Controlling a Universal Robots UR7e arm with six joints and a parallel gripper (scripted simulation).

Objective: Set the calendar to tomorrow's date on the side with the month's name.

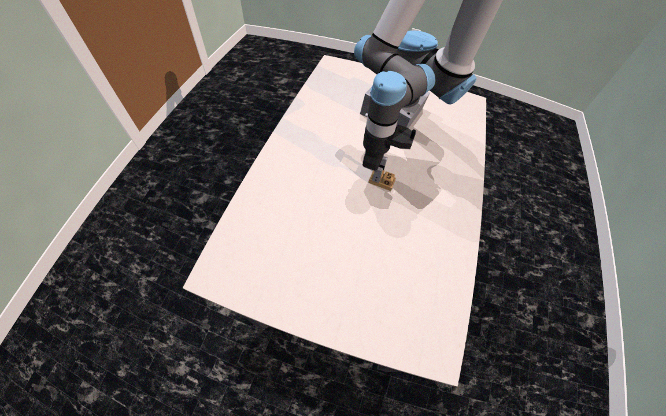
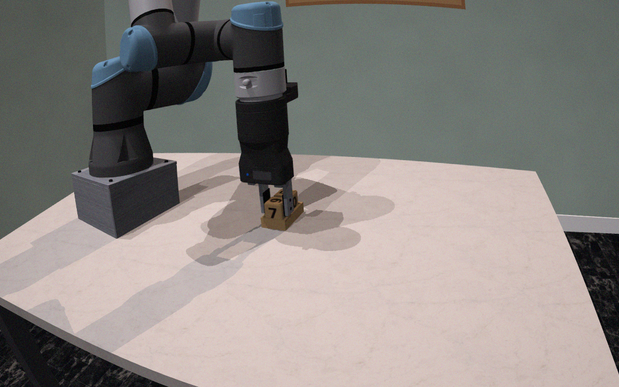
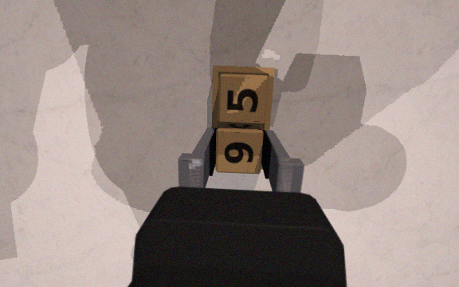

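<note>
Now: hand 2 cm to the right of the wooden calendar tray and 3 cm above it.
</note>
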